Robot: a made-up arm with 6 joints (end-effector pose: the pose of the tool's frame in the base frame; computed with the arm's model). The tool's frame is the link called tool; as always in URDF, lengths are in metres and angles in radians. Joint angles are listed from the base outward.
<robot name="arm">
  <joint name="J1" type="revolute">
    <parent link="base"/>
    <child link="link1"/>
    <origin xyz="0.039 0.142 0.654" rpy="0 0 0"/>
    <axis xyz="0 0 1"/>
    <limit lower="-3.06" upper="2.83"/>
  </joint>
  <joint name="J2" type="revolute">
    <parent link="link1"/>
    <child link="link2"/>
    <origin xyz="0.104 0.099 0.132" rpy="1.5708 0 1.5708"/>
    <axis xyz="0 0 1"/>
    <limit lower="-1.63" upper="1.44"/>
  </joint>
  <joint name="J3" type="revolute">
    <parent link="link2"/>
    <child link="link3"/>
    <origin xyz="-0.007 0.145 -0.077" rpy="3.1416 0 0"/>
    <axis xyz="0 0 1"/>
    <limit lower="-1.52" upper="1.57"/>
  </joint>
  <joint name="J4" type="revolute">
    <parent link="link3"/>
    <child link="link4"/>
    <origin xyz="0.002 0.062 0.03" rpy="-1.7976 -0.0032 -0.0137"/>
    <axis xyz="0 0 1"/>
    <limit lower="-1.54" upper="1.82"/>
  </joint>
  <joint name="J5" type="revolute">
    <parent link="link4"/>
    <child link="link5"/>
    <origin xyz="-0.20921 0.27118 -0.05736" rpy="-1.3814 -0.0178 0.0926"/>
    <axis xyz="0 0 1"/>
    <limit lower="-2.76" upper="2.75"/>
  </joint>
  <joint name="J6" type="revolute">
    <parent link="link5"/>
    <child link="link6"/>
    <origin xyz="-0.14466 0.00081 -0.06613" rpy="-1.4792 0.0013 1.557"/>
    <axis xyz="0 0 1"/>
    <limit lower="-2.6" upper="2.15"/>
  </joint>
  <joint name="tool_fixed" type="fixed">
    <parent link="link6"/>
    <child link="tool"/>
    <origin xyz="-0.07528 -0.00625 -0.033" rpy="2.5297 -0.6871 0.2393"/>
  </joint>
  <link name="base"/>
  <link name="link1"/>
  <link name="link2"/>
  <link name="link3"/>
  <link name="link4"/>
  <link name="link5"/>
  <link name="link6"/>
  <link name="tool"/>
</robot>
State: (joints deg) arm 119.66 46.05 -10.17 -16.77 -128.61 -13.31
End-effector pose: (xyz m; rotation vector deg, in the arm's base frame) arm 0.1430 0.4418 0.8922 20.86 -115.25 -22.38
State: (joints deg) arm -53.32 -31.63 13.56 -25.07 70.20 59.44
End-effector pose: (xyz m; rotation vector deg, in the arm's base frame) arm 0.2911 -0.0649 0.9447 -5.81 -30.43 -167.15
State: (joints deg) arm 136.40 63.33 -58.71 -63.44 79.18 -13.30
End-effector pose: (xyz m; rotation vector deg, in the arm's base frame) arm -0.0975 0.3105 0.9557 -1.56 122.28 103.26
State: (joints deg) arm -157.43 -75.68 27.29 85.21 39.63 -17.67
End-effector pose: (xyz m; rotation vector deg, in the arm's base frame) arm 0.2795 0.1181 1.0376 58.77 3.76 24.33
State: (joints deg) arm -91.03 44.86 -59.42 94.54 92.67 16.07
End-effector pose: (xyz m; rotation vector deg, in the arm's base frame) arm 0.2168 0.2752 0.7211 -87.83 -59.74 -19.82
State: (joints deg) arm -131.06 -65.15 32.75 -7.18 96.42 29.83
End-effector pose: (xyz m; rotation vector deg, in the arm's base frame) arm 0.0249 -0.1740 0.9592 49.28 -7.04 107.46
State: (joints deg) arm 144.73 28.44 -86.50 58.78 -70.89 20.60
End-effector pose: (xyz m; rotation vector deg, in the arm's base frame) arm 0.0965 -0.0664 0.5606 -61.43 -30.37 54.12
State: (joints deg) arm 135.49 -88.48 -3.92 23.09 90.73 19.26
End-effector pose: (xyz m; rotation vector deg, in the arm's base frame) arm -0.1749 0.1416 0.9973 31.17 -13.31 11.84
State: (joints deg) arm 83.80 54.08 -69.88 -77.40 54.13 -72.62
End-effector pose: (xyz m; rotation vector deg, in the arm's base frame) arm 0.0974 0.3940 0.9281 55.49 9.57 80.35
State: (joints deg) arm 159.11 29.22 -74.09 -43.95 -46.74 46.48
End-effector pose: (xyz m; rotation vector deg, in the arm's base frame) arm -0.2713 0.3630 0.8337 23.85 45.15 21.43
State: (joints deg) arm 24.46 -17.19 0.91 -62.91 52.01 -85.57
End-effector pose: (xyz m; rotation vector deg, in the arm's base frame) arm 0.2408 0.3555 0.9212 -102.04 -21.95 43.51
